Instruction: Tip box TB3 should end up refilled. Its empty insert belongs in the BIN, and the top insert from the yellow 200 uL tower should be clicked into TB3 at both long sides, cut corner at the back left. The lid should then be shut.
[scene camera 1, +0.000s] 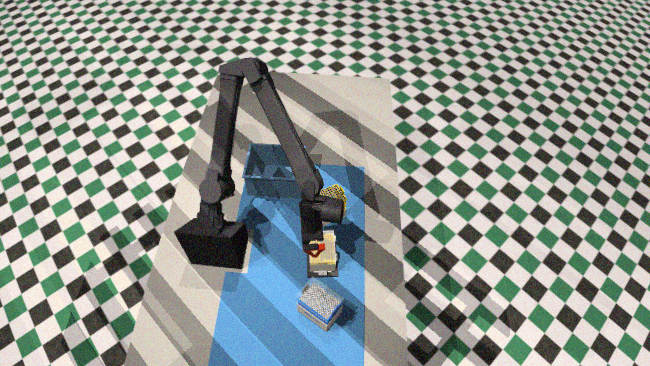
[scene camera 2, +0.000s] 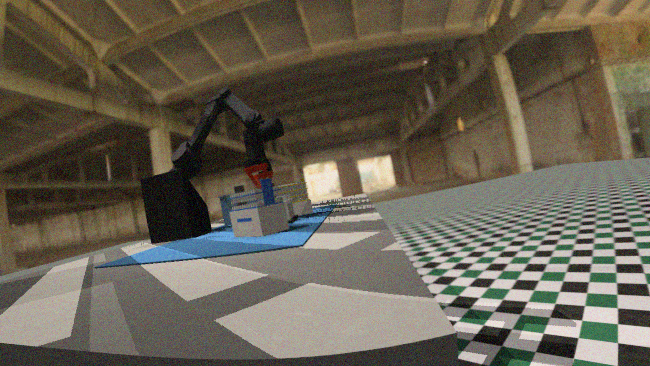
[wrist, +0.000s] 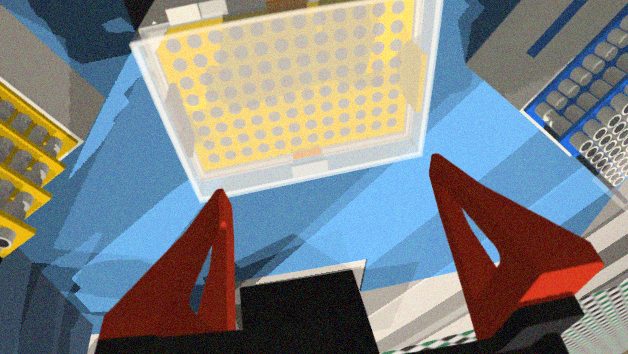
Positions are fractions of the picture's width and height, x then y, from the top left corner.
Labels:
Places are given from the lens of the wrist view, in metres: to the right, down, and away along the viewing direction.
gripper (wrist: 0.52, 0.51): 0.01, 0.00, 0.16
clear lid (wrist: 0.40, 0.29): -0.03, -0.03, 0.14
blue bin (wrist: 0.07, 0.88): -0.25, 0.12, 0.29
The marked spots on the clear lid and the blue bin are 0.31 m apart.

